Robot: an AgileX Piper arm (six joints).
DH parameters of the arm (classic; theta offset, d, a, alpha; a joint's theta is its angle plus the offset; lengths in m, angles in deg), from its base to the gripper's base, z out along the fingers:
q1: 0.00 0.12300 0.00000 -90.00
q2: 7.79 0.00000 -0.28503 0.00
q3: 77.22 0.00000 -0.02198 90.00
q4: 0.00 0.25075 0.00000 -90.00
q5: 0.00 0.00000 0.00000 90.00
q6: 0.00 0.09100 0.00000 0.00
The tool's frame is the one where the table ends.
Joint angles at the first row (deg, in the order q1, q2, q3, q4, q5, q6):
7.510 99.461 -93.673 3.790 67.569 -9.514
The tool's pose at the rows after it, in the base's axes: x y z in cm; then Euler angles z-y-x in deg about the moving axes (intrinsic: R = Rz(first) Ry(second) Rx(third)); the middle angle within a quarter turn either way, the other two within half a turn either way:
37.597 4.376 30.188 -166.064 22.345 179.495
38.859 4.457 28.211 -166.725 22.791 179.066
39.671 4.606 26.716 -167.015 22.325 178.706
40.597 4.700 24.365 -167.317 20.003 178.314
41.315 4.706 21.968 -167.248 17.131 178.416
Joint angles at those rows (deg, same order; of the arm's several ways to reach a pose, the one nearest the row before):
5.775 101.191 -89.714 4.091 61.500 -9.514
5.642 103.952 -88.993 4.591 57.620 -9.513
5.702 106.150 -88.803 4.897 55.730 -9.514
5.701 109.528 -88.740 4.979 54.631 -9.462
5.701 112.887 -88.738 4.501 54.102 -9.393

